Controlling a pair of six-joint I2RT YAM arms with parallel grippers.
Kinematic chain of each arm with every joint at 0, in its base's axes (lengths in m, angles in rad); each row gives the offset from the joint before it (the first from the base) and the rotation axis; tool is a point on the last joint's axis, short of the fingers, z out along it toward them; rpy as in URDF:
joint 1: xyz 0 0 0.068 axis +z
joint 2: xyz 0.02 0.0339 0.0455 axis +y
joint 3: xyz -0.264 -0.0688 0 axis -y
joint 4: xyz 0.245 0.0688 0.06 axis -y
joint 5: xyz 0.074 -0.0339 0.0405 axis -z
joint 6: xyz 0.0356 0 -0.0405 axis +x
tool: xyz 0 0 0 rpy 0 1.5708 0
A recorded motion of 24 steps. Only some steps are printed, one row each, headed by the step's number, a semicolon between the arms.
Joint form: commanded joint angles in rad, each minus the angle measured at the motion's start. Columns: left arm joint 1, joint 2, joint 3, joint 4, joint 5, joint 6; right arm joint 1, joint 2, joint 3, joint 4, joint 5, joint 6.
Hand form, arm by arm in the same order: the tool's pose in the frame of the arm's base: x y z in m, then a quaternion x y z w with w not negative. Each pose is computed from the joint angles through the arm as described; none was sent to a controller.
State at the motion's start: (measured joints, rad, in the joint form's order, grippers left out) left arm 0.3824 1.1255 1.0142 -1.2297 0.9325 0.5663; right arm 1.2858 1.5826 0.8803 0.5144 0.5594 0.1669
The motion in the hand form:
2: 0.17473 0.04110 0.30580 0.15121 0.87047 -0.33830 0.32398; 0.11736 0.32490 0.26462 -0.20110 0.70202 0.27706 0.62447
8: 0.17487 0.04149 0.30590 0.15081 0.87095 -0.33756 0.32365; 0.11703 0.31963 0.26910 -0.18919 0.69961 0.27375 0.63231
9: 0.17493 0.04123 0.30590 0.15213 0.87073 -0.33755 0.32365; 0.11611 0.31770 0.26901 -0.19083 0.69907 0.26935 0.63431
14: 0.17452 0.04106 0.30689 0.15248 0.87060 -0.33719 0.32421; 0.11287 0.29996 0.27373 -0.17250 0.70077 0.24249 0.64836
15: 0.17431 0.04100 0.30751 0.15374 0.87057 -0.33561 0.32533; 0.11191 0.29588 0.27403 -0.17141 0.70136 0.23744 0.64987
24: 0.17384 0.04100 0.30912 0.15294 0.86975 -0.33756 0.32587; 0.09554 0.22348 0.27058 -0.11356 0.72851 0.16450 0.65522
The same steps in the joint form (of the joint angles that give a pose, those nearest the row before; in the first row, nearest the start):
2: 0.0102 -0.0150 0.0427 -0.0036 0.0139 0.0242; -0.0049 -0.0424 -0.0074 0.0731 0.0235 0.0157
8: 0.0118 -0.0134 0.0443 -0.0052 0.0124 0.0258; -0.0064 -0.0654 -0.0181 0.0792 0.0464 0.0126
9: 0.0103 -0.0134 0.0443 -0.0052 0.0124 0.0273; -0.0049 -0.0730 -0.0258 0.0792 0.0526 0.0035
14: 0.0103 -0.0149 0.0473 -0.0083 0.0124 0.0274; -0.0049 -0.1450 -0.0733 0.0625 0.1215 -0.0166
15: 0.0103 -0.0165 0.0489 -0.0082 0.0109 0.0289; -0.0049 -0.1619 -0.0855 0.0563 0.1308 -0.0211
24: 0.0118 -0.0165 0.0550 -0.0159 0.0155 0.0289; -0.0064 -0.4747 -0.2772 -0.1460 0.3148 0.0293

